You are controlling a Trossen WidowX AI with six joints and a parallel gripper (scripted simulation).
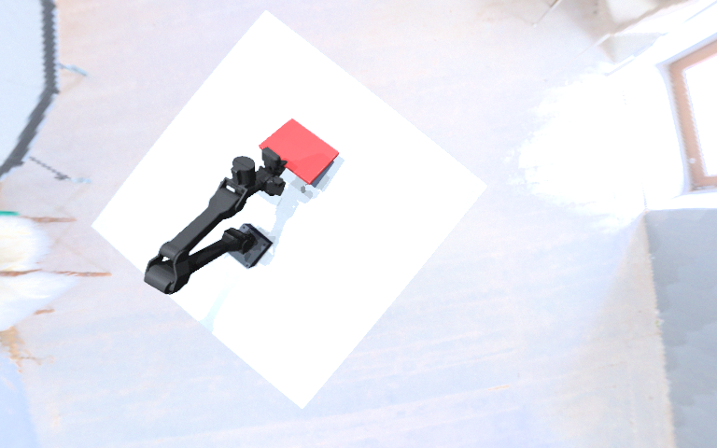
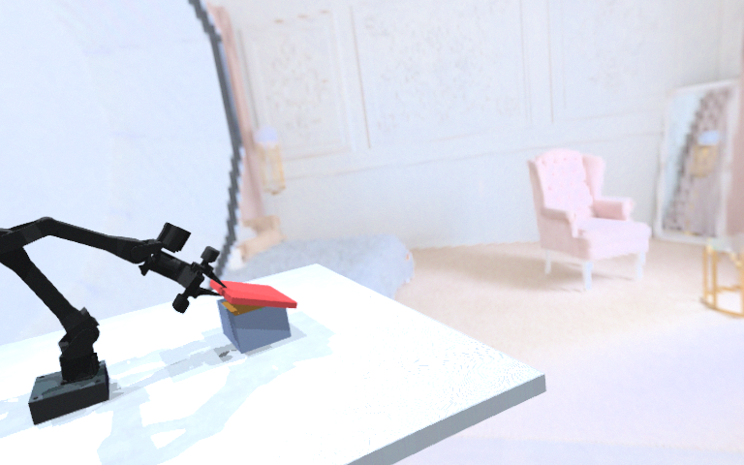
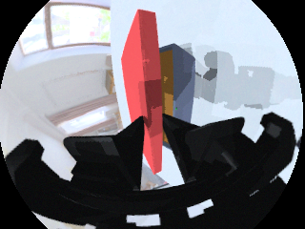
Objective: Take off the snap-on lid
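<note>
The red lid is 7 cm ahead of my gripper tip, 2 cm to the left of it and 3 cm below it. From my gripper tip the other things lie so: blue-grey storage box 6 cm ahead, 2 cm to the left, 10 cm below.
</note>
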